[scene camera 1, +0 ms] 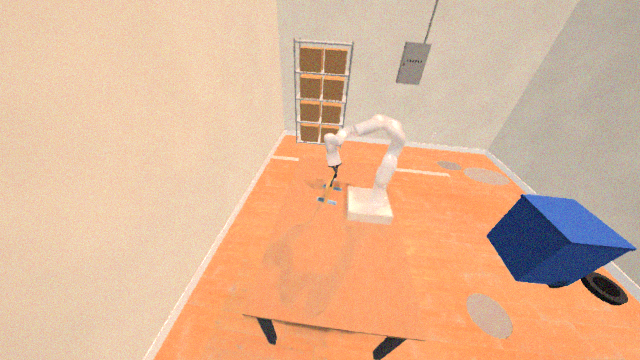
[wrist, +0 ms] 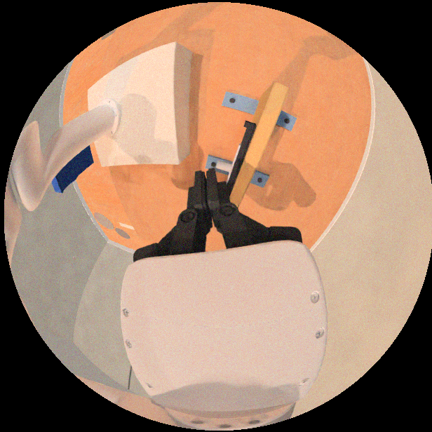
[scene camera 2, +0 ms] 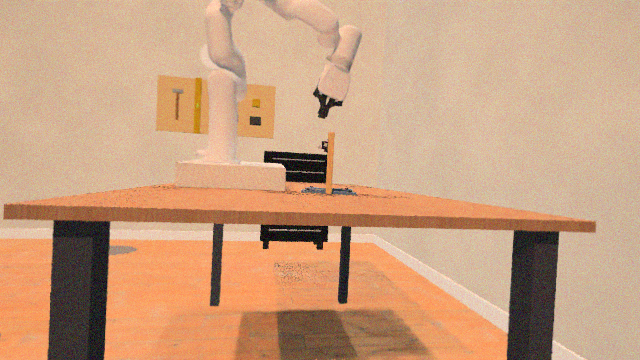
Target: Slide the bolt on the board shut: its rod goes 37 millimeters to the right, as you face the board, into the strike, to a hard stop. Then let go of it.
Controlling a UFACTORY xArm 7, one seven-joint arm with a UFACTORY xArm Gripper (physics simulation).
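The board [scene camera 1: 328, 194] [scene camera 2: 330, 167] [wrist: 266, 132] stands upright on the table, thin and tan, on blue feet. The bolt's black fitting [scene camera 2: 325, 146] [wrist: 243, 155] runs along the board's face on the robot base's side. A pale cylindrical piece [wrist: 223, 167], seemingly the bolt's knob, sticks out from it near my fingertips in the wrist view. How far the rod reaches into the strike cannot be made out. My gripper [scene camera 1: 333, 184] [scene camera 2: 323, 116] [wrist: 207, 182] is shut and empty. In scene camera 2 it hangs above the board's top edge, apart from the bolt.
The white robot base [scene camera 1: 369, 206] [scene camera 2: 230, 176] [wrist: 137, 110] stands on the table [scene camera 1: 350, 305] [scene camera 2: 300, 218], on the bolt's side of the board. The blue feet [scene camera 1: 332, 202] [scene camera 2: 310, 190] [wrist: 241, 102] stick out on both sides of the board. A blue box [scene camera 1: 555, 240] is at the right in scene camera 1.
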